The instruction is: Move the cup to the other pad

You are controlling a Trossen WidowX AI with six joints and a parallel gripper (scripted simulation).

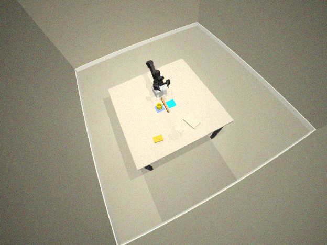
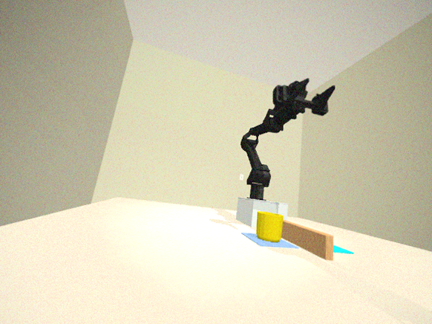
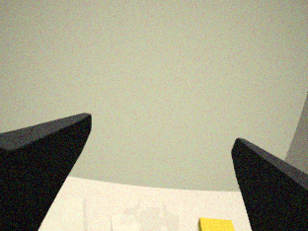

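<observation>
My gripper tip is now 41 cm above the yellow cup, 10 cm past it and 7 cm to the left of it. Round my gripper tip: wooden bar 43 cm below, 9 cm behind, 1 cm to the left; cyan pad 46 cm below, 10 cm to the left, 9 cm behind.
</observation>
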